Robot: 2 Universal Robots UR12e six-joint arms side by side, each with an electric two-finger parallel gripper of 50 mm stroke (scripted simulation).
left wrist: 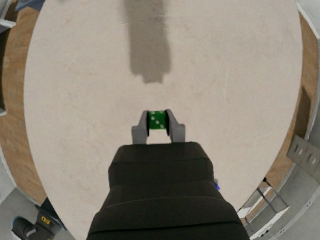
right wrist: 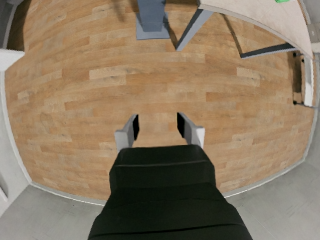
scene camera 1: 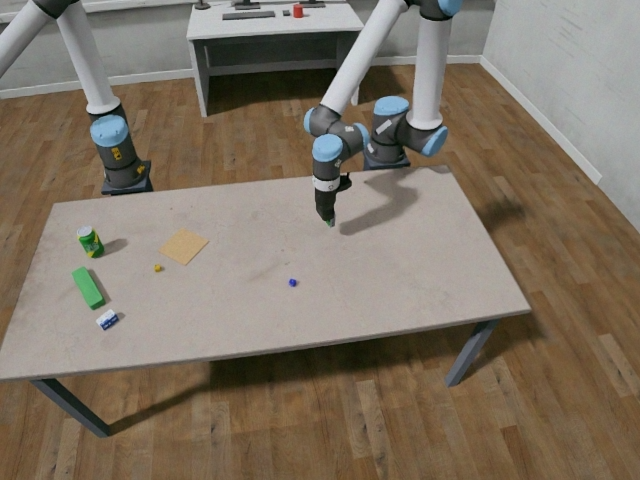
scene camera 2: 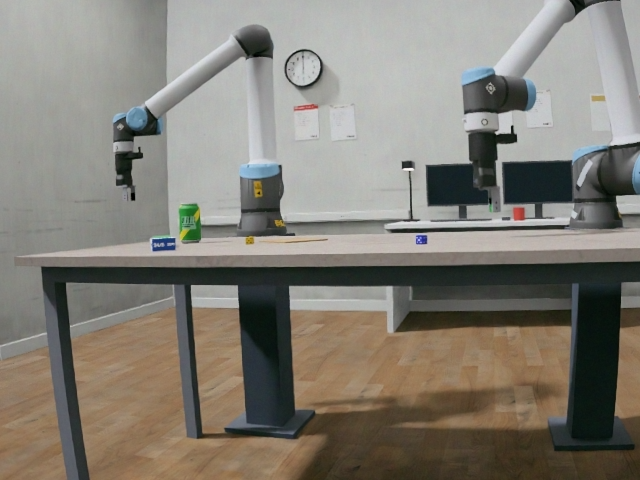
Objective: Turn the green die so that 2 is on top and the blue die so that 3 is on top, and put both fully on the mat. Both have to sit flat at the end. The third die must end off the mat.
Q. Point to a tan mat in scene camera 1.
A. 184,245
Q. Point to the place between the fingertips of the right gripper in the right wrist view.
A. At 158,121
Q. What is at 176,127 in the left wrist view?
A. The left gripper.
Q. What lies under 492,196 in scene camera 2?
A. The left gripper.
